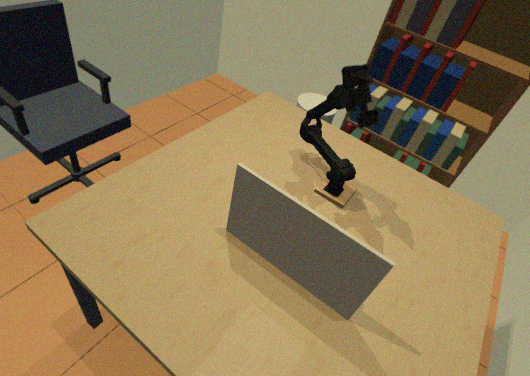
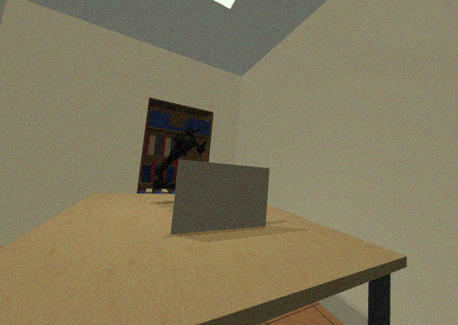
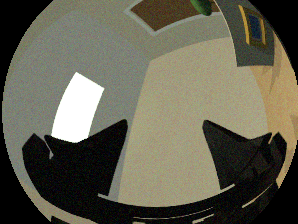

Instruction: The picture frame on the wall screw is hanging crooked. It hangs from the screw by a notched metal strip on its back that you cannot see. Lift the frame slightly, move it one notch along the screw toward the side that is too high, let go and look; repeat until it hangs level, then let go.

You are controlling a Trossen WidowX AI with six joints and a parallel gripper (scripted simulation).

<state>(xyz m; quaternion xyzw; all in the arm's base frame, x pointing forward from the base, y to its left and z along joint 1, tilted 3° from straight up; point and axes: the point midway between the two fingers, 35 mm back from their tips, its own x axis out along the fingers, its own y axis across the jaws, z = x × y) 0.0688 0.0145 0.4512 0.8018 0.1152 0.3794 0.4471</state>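
The picture frame lies 32 cm ahead of my gripper tip, 6 cm to the left of it and 33 cm below it. Round my gripper tip: grey wall panel (33 cm ahead, 5 cm to the left, 34 cm below).
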